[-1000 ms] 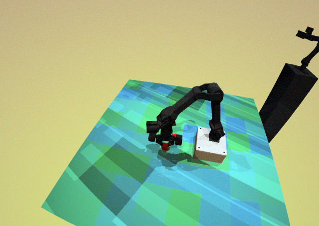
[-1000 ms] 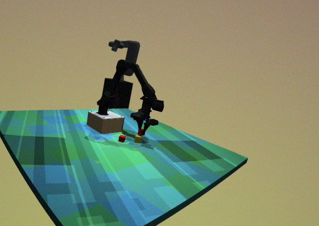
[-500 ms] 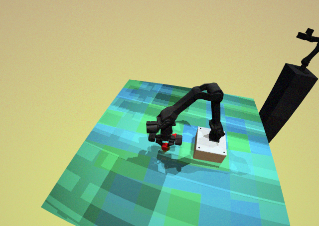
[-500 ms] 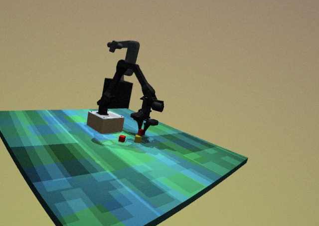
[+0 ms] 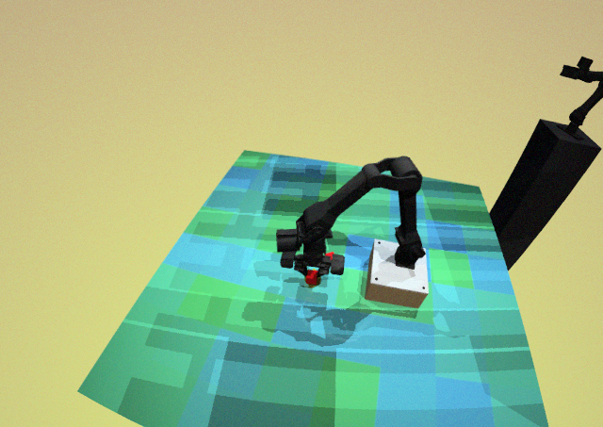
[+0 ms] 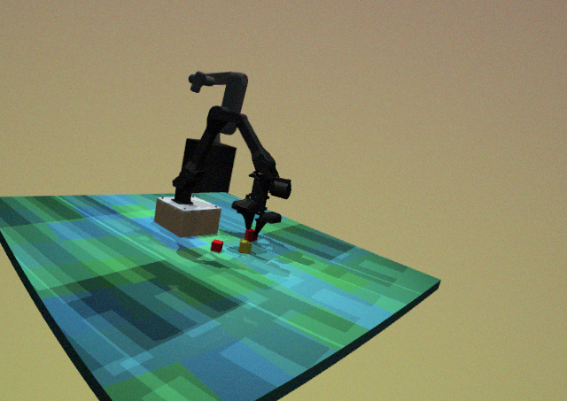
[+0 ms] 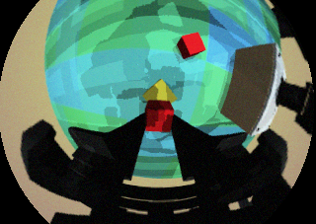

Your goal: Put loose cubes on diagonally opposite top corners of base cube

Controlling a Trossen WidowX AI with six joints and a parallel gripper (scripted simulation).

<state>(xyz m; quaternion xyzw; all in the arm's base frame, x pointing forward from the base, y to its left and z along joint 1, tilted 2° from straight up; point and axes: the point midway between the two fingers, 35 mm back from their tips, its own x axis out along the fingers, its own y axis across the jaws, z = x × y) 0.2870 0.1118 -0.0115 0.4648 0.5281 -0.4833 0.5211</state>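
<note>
Now: the yellow base cube 2 cm to the right of my gripper tip and 4 cm below it.
</note>
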